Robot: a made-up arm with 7 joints. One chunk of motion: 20 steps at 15 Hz.
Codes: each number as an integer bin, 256 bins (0 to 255) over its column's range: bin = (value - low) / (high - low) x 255, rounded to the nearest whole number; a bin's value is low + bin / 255 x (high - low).
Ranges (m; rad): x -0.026..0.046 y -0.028..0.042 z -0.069..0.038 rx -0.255..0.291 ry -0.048..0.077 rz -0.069..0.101
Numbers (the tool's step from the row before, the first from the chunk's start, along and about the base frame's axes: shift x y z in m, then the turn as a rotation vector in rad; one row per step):
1: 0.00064 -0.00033 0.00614 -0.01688 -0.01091 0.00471
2: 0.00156 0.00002 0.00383 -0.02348 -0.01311 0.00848
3: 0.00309 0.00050 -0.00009 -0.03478 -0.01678 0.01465
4: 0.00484 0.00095 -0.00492 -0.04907 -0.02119 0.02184
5: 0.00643 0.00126 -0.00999 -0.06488 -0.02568 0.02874
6: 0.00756 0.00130 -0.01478 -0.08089 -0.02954 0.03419
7: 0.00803 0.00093 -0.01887 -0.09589 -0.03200 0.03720
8: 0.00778 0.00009 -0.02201 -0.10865 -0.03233 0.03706
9: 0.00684 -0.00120 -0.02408 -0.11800 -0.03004 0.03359
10: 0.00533 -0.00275 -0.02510 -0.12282 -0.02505 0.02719
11: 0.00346 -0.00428 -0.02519 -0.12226 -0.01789 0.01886
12: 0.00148 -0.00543 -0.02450 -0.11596 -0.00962 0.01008
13: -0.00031 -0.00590 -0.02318 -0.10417 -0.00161 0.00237
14: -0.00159 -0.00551 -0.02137 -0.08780 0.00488 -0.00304
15: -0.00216 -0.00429 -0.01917 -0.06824 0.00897 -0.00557
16: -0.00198 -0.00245 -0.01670 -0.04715 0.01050 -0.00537
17: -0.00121 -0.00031 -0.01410 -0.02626 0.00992 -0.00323
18: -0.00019 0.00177 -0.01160 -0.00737 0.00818 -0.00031
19: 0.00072 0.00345 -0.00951 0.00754 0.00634 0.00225
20: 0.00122 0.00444 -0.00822 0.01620 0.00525 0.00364
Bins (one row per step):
1: 94 101 179 111 76 111
2: 98 102 174 108 71 116
3: 103 104 164 103 64 125
4: 109 105 153 96 55 136
5: 115 107 141 89 46 147
6: 119 107 129 81 38 155
7: 121 105 119 74 33 159
8: 120 102 112 68 32 159
9: 116 98 107 64 37 154
10: 111 92 105 62 47 144
11: 104 86 104 62 61 132
12: 97 82 106 65 78 119
13: 91 81 109 70 95 107
14: 86 82 114 78 108 99
15: 84 86 119 87 116 95
16: 85 93 125 97 119 95
17: 88 101 131 107 118 99
18: 91 108 137 116 115 103
19: 95 115 142 123 111 107
20: 96 118 145 127 109 109

